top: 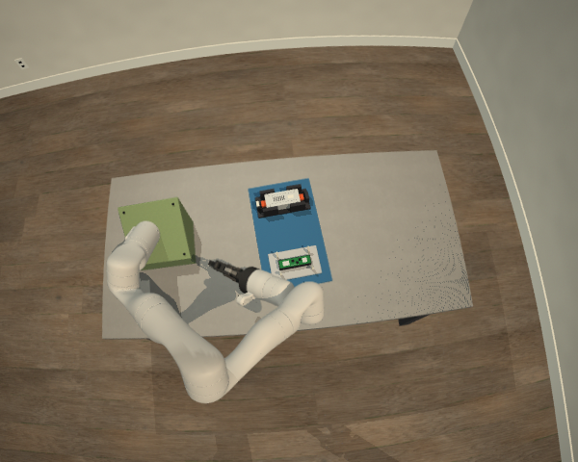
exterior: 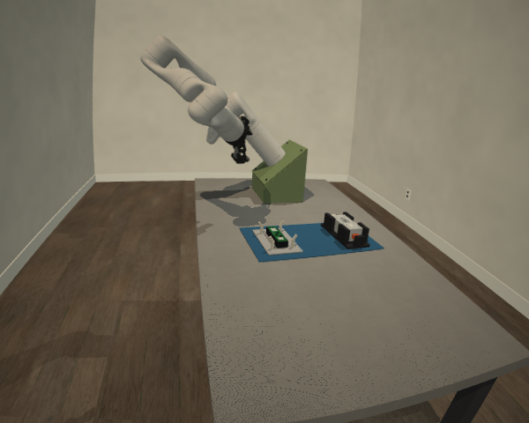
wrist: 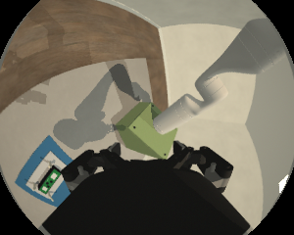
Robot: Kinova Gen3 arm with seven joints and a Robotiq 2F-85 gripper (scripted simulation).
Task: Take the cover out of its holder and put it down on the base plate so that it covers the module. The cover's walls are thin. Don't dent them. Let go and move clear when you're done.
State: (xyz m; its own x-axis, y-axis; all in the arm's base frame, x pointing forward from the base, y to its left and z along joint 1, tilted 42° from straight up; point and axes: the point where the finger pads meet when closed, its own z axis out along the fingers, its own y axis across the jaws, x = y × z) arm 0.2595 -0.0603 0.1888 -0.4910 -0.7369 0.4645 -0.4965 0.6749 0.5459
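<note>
The white cover is 20 cm ahead of my hand, 29 cm to the left of it and 21 cm below it.
</note>
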